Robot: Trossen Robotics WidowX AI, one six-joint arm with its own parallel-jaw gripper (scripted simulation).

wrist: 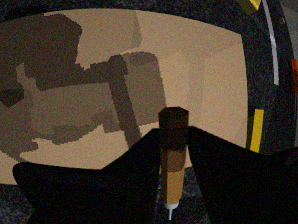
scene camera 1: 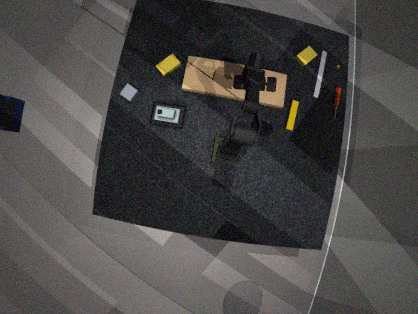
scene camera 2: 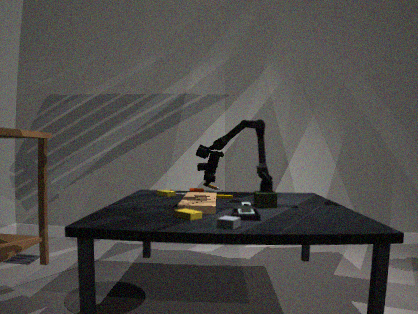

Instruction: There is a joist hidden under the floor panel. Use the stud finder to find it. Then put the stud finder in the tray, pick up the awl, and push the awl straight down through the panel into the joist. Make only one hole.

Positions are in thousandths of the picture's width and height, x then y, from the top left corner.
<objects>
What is my gripper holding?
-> An awl.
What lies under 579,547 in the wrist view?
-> An awl.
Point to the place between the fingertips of my gripper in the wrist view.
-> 579,600
</objects>
